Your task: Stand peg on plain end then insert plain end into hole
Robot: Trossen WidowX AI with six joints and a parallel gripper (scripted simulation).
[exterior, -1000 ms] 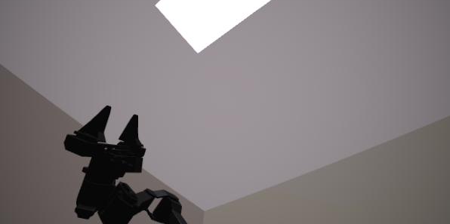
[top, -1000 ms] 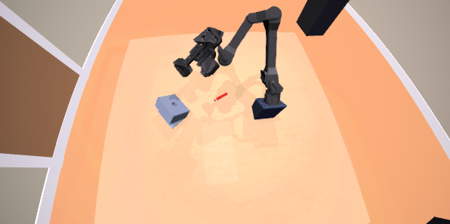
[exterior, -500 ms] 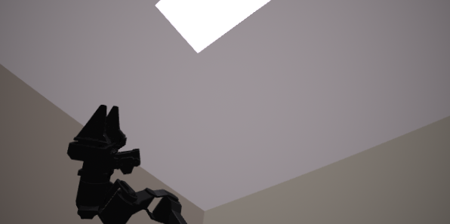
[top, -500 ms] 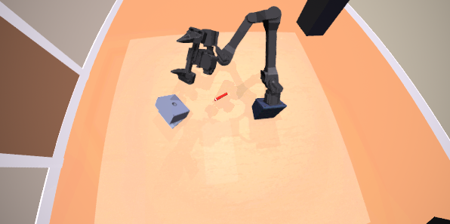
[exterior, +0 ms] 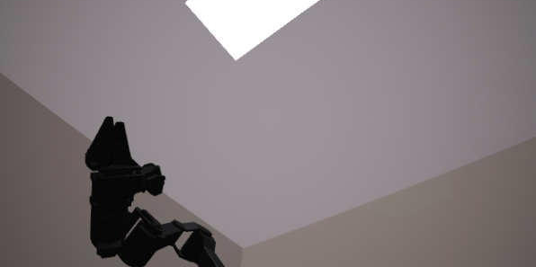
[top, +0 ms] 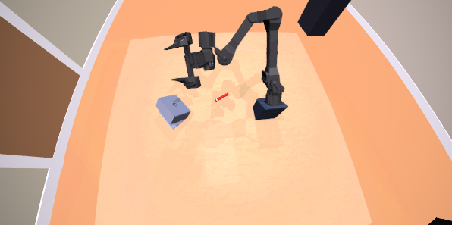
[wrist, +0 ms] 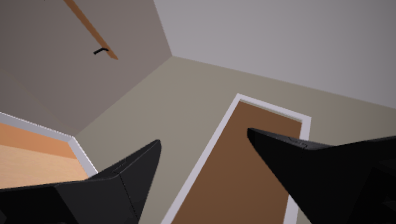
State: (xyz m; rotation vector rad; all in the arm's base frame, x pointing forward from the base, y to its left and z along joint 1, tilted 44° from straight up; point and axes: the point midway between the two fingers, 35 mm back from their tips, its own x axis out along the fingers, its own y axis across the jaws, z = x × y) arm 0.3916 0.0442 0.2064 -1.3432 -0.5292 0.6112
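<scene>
Right now the red peg is 370 mm below my gripper tip, 170 mm behind it and 30 mm to the right of it. Also, from my gripper tip: grey-blue sloped panel 320 mm below, 70 mm ahead.
</scene>
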